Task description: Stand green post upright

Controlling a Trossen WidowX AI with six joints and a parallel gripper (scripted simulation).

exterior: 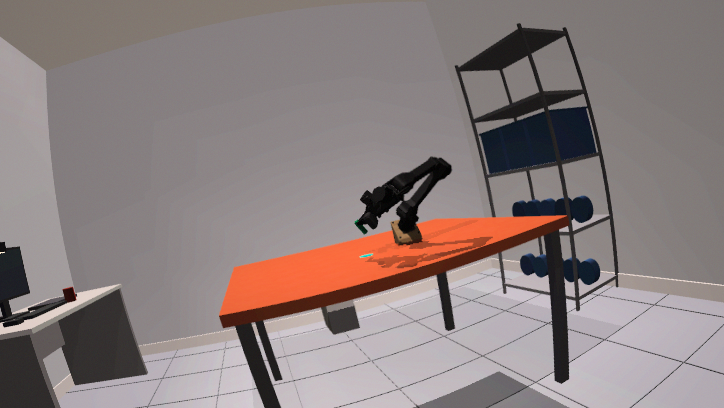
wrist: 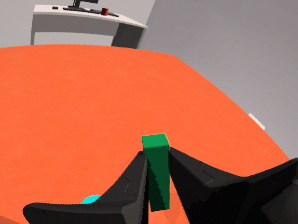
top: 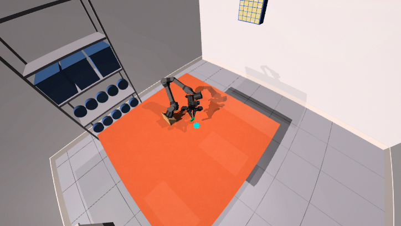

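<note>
Right now the cyan circle is 2 cm to the left of my gripper tip and 14 cm below it. From my gripper tip the other things lie so: green post 1 cm behind, 2 cm below.
</note>
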